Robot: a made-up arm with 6 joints.
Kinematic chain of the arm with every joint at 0, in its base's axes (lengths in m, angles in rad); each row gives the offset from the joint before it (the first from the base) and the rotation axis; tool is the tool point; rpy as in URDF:
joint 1: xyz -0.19 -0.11 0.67 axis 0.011 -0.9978 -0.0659
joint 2: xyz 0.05 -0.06 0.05 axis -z
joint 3: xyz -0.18 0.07 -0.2 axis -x
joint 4: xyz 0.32 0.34 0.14 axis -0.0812 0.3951 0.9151
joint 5: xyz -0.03 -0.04 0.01 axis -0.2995 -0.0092 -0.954
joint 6: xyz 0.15 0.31 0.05 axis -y
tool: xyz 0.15 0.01 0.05 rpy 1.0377 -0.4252 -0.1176
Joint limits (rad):
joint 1: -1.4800..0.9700
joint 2: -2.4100..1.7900
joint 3: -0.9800..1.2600
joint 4: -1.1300..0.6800
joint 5: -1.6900..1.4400
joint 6: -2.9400..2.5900
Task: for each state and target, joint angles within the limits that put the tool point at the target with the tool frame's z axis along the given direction. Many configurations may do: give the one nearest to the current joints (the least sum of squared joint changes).
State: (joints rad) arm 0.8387 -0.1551 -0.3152 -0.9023 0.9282 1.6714
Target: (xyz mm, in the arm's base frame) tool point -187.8 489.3 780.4 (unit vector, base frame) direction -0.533 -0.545 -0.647
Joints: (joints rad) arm 0.3964 -0.7011 0.3246 -0.6575 0.6369 1.4008
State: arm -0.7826 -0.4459 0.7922 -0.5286 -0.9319 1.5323
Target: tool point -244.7 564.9 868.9 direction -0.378 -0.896 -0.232
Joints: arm -0.8711 -0.5232 0.2505 -1.0218 -0.5403 1.5448
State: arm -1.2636 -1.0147 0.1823 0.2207 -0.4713 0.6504
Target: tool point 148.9 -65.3 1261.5 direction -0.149 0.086 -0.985
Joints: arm -1.3507 -1.7087 -0.4024 -0.0044 -0.5146 0.6563
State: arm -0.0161 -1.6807 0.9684 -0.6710 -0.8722 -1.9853
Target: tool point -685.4 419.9 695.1 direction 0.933 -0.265 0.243
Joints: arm -0.4726 -1.2184 0.4050 -1.1200 -0.6260 -1.6529
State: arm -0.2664 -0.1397 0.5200 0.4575 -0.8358 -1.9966
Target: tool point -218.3 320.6 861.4 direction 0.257 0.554 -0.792
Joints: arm -0.9471 -0.0428 -0.1264 0.6062 -0.9657 -1.9988
